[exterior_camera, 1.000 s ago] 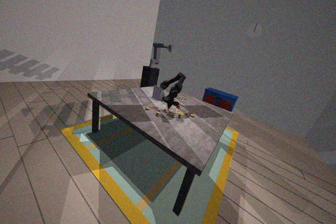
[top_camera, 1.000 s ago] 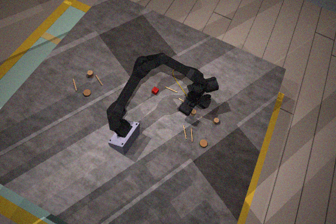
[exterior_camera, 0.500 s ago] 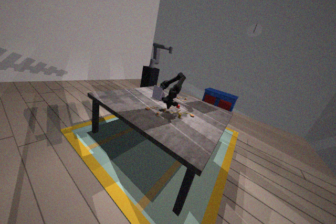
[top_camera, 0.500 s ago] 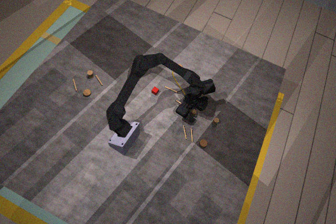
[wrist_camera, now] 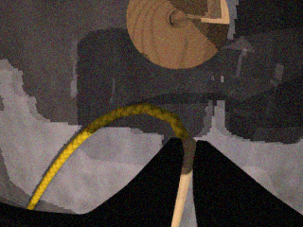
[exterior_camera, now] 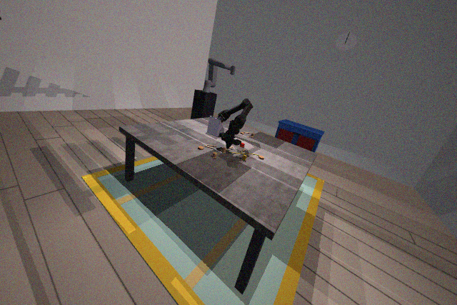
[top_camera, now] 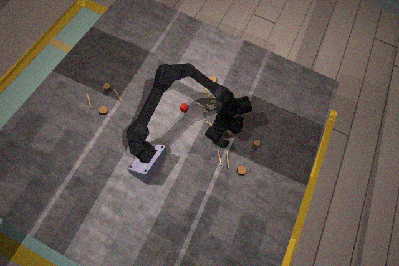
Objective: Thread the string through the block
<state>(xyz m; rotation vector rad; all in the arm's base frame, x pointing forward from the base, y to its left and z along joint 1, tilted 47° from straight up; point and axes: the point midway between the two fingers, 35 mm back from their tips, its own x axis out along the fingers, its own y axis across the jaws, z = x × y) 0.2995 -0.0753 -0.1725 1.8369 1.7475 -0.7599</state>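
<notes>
Now: the round wooden block 10 mm ahead of my gripper tip and 50 mm to the right of it. Round my gripper tip: red block (10 mm ahead, 190 mm to the left); yellow block (160 mm ahead); round wooden button (220 mm ahead, 160 mm to the left, 10 mm below).
</notes>
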